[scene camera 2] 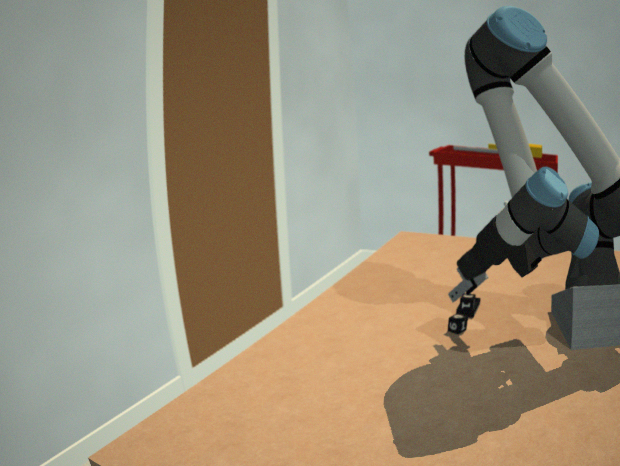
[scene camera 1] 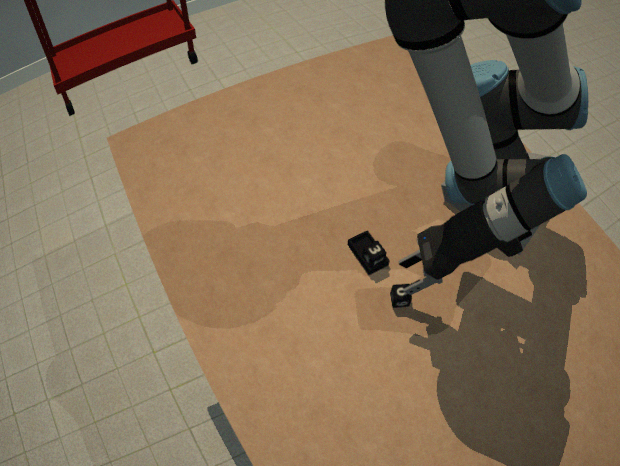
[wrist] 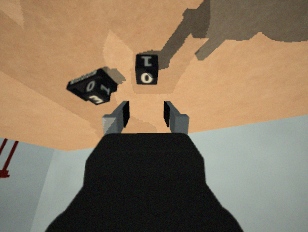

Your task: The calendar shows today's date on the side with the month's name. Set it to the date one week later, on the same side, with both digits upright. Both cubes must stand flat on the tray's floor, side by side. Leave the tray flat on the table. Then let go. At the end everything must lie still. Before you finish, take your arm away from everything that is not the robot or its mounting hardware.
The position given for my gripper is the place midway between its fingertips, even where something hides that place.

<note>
I see my gripper (scene camera 1: 404,277).
My gripper shows as well in scene camera 2 (scene camera 2: 458,294) and in the wrist view (wrist: 146,109).
</note>
